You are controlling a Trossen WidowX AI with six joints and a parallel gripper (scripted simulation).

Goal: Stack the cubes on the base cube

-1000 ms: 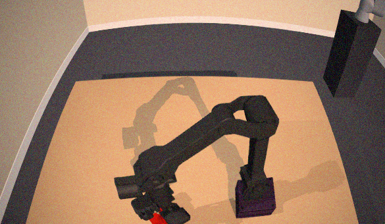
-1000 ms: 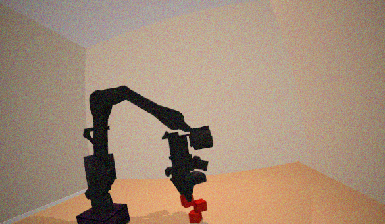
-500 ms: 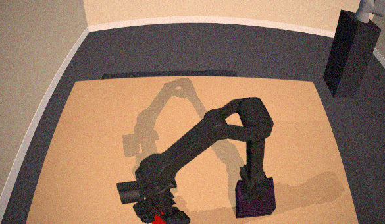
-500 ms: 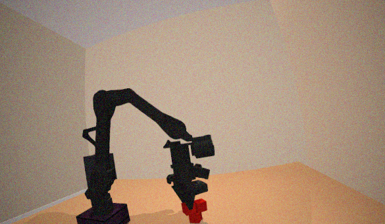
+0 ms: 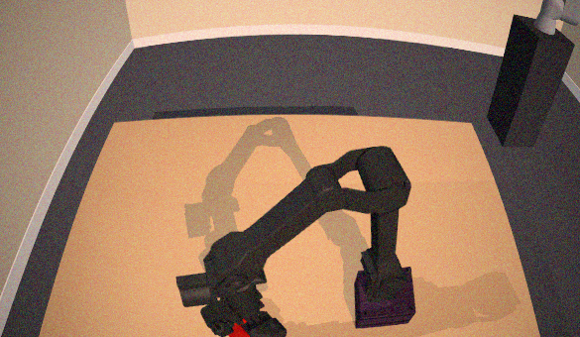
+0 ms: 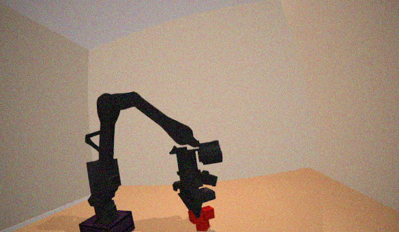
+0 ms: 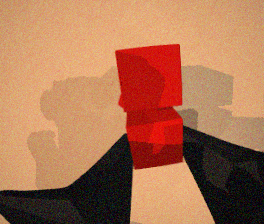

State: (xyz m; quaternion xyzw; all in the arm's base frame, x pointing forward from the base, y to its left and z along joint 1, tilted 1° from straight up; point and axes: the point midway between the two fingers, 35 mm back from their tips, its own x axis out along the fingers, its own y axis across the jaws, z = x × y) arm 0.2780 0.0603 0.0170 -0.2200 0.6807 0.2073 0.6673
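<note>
Now: the red cube 3 cm ahead of my gripper tip and 2 cm to the left of it.
</note>
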